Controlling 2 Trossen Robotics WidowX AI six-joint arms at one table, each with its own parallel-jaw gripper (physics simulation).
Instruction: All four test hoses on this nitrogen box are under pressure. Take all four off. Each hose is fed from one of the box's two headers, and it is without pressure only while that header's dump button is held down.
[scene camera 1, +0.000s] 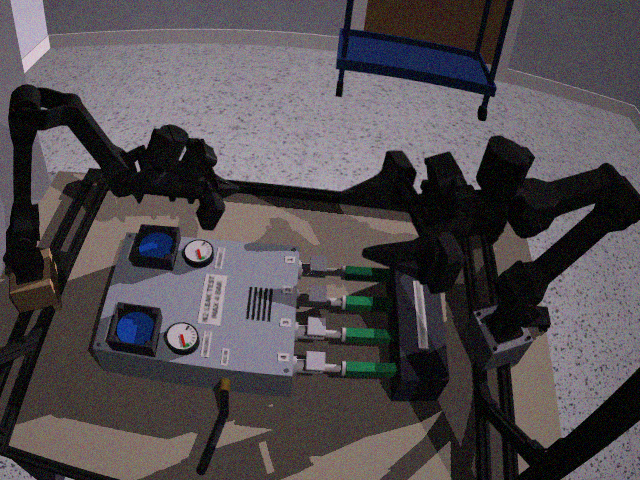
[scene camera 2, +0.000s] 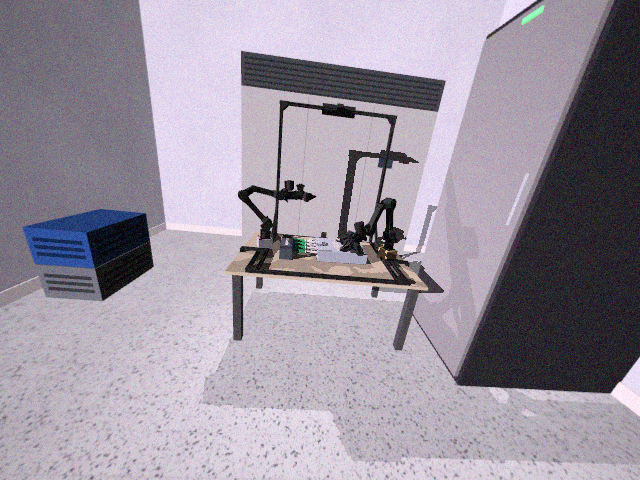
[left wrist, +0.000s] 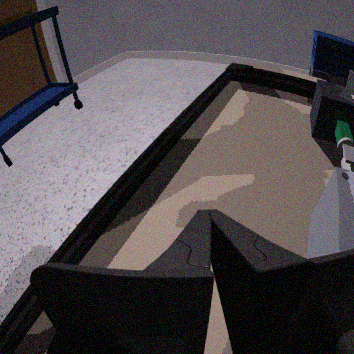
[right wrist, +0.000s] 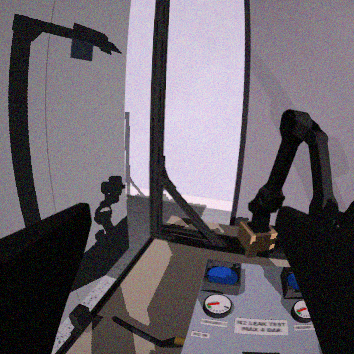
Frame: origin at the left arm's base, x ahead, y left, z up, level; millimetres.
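Seen in the pictures: left gripper, between the fingertips: (scene camera 1: 237, 189) (scene camera 2: 339, 250) (left wrist: 206, 218); right gripper, between the fingertips: (scene camera 1: 350, 223) (scene camera 2: 314, 195) (right wrist: 186, 216); left arm's base, origin of its link: (scene camera 1: 29, 270) (scene camera 2: 388, 248) (right wrist: 258, 226); right arm's base, origin of its link: (scene camera 1: 504, 326) (scene camera 2: 264, 237).
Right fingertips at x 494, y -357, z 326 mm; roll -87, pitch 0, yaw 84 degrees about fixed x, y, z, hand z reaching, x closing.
Observation:
Pixels of each thing's top centre, then the offset from my right fingertips to it. "spot": a spot on its surface instead.
- hose 2, a spot on its surface: (scene camera 1: 361, 303) spot: dx +123, dy +119, dz -346 mm
- hose 3, a spot on its surface: (scene camera 1: 366, 335) spot: dx +104, dy +53, dz -346 mm
- hose 4, a spot on its surface: (scene camera 1: 368, 369) spot: dx +79, dy -13, dz -346 mm
- black pipe with a brass end, a spot on its surface: (scene camera 1: 211, 434) (right wrist: 145, 333) spot: dx -202, dy -27, dz -410 mm
The grey nitrogen box (scene camera 1: 232, 304) (scene camera 2: 338, 256) (left wrist: 327, 225) has two blue dump buttons, the back one (scene camera 1: 156, 245) and the front one (scene camera 1: 135, 328) (right wrist: 222, 275). Neither is touched. Four green hoses, hose 1 (scene camera 1: 364, 272), hose 2 (scene camera 1: 361, 303), hose 3 (scene camera 1: 366, 335) and hose 4 (scene camera 1: 368, 369), sit in couplings on the box's right side and run to a dark block (scene camera 1: 418, 335) (scene camera 2: 285, 250). My left gripper (scene camera 1: 233, 187) (left wrist: 206, 218) is shut and empty, behind the box. My right gripper (scene camera 1: 356, 222) (scene camera 2: 313, 196) (right wrist: 186, 216) is wide open and empty, high above the hose side.
A black pipe with a brass end (scene camera 1: 211, 434) (right wrist: 142, 332) reaches forward from the box's front. Two gauges, one at the back (scene camera 1: 198, 253) and one in front (scene camera 1: 181, 337), stand beside the buttons. A blue cart (scene camera 1: 413, 57) (left wrist: 37, 105) stands on the floor behind the table.

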